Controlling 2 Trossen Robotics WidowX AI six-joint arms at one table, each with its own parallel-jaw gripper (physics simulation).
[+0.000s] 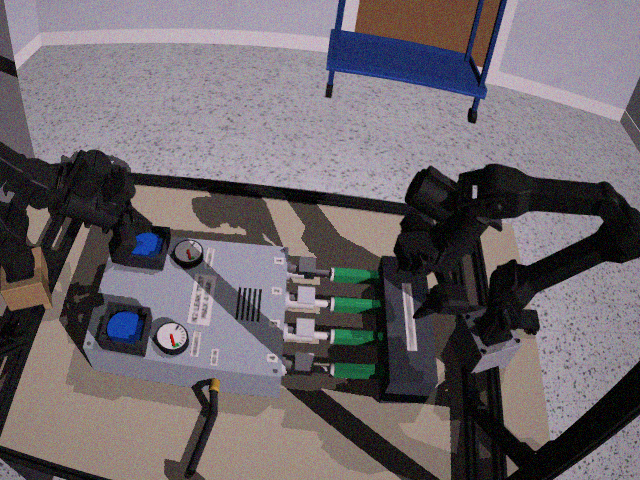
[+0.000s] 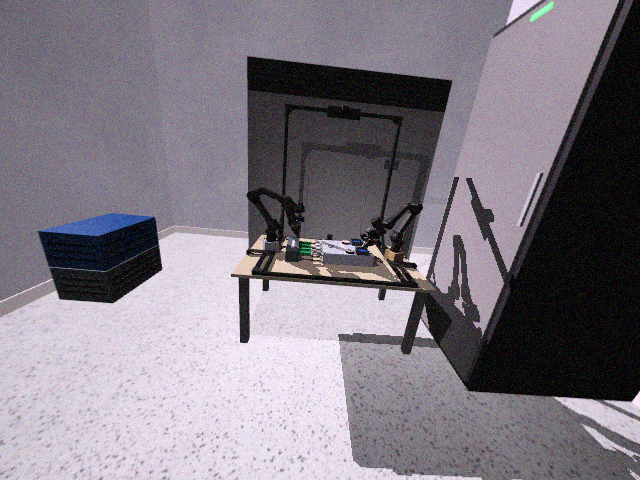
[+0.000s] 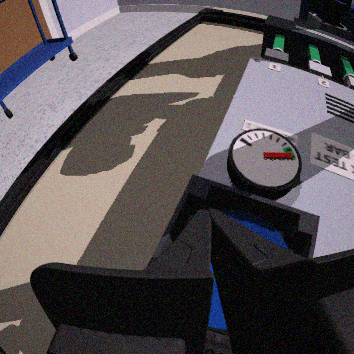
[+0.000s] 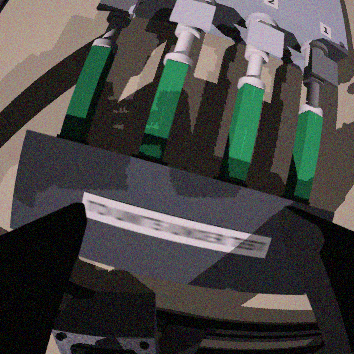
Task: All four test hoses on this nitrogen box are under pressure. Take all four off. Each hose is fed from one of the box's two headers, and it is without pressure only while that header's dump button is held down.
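Places are measured from the left arm's base along level axes (x ahead, y left, z up), in metres.
Where they show: left gripper, fingertip midpoint: (image 1: 151,226) (image 2: 362,247) (image 3: 206,218); right gripper, fingertip midpoint: (image 1: 406,295) (image 2: 296,234) (image 3: 338,13) (image 4: 186,216); left arm's base at its link origin: (image 1: 20,268) (image 2: 395,250); right arm's base at its link origin: (image 1: 493,329) (image 2: 270,240) (image 3: 329,20).
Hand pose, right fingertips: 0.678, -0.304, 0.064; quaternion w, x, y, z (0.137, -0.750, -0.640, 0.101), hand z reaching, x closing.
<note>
Each offset is from my right fingertips to the top centre of the thing, as dx, dy, dz. "*": to the spot under its first point.
Four green hoses (image 1: 354,274) (image 1: 354,304) (image 1: 354,336) (image 1: 353,370) run between the grey nitrogen box @[* -0.388, +0.193, -0.067] (image 1: 155,284) and a dark block @[* -0.047, -0.101, -0.068] (image 1: 398,372) (image 4: 50,170). Each reaches its coupler; latching cannot be told. My left gripper (image 1: 126,238) (image 3: 206,218) is shut and empty, its tips at the upper blue dump button @[-0.389, +0.275, -0.051] (image 1: 147,242) (image 3: 260,229); contact is unclear. The gauge @[* -0.313, +0.237, -0.053] (image 1: 187,253) (image 3: 265,162) beside it has its red needle at the green mark. The lower blue button @[-0.462, +0.100, -0.051] (image 1: 125,327) is untouched. My right gripper (image 1: 414,291) (image 4: 186,216) is open and empty above the dark block.
The lower gauge @[* -0.383, +0.063, -0.051] (image 1: 172,337) has its needle near green. A bent black bar @[* -0.382, -0.088, -0.134] (image 1: 203,434) with a yellow end lies by the box's lower side. Black rails (image 1: 273,193) edge the table. A blue cart (image 1: 403,62) stands behind, and a cardboard-coloured block (image 1: 25,289) is at the left.
</note>
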